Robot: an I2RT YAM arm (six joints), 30 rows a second.
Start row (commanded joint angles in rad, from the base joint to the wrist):
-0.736 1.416 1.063 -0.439 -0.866 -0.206
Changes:
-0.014 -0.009 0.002 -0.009 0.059 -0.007
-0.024 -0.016 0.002 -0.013 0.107 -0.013
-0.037 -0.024 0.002 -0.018 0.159 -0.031
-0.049 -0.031 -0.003 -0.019 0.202 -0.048
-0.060 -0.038 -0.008 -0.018 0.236 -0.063
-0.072 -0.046 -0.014 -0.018 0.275 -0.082
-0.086 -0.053 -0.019 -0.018 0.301 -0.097
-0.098 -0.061 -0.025 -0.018 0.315 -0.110
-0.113 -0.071 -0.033 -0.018 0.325 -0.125
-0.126 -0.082 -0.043 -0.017 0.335 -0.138
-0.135 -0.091 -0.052 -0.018 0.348 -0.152
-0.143 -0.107 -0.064 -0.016 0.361 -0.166
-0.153 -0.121 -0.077 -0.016 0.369 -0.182
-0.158 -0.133 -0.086 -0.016 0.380 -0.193
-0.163 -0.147 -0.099 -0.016 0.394 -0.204
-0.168 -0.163 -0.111 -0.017 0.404 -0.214
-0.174 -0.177 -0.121 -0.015 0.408 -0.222
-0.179 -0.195 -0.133 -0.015 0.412 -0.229
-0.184 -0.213 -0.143 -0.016 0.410 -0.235
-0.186 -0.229 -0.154 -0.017 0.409 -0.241
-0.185 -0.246 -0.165 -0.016 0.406 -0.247
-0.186 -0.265 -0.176 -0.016 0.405 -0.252
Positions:
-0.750 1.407 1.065 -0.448 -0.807 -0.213
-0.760 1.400 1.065 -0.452 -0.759 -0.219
-0.773 1.392 1.065 -0.457 -0.707 -0.237
-0.785 1.385 1.060 -0.458 -0.664 -0.254
-0.796 1.378 1.055 -0.457 -0.630 -0.269
-0.808 1.370 1.049 -0.457 -0.591 -0.288
-0.822 1.363 1.044 -0.457 -0.565 -0.303
-0.834 1.355 1.038 -0.457 -0.551 -0.316
-0.849 1.345 1.030 -0.457 -0.541 -0.331
-0.862 1.334 1.020 -0.456 -0.531 -0.344
-0.871 1.325 1.011 -0.457 -0.518 -0.358
-0.879 1.309 0.999 -0.455 -0.505 -0.372
-0.889 1.295 0.986 -0.455 -0.497 -0.388
-0.894 1.283 0.977 -0.455 -0.486 -0.399
-0.899 1.269 0.964 -0.455 -0.472 -0.410
-0.904 1.253 0.952 -0.456 -0.462 -0.420
-0.910 1.239 0.942 -0.454 -0.458 -0.428
-0.915 1.221 0.930 -0.454 -0.454 -0.435
-0.920 1.203 0.920 -0.455 -0.456 -0.441
-0.922 1.187 0.909 -0.456 -0.457 -0.447
-0.921 1.170 0.898 -0.455 -0.460 -0.453
-0.922 1.151 0.887 -0.455 -0.461 -0.458

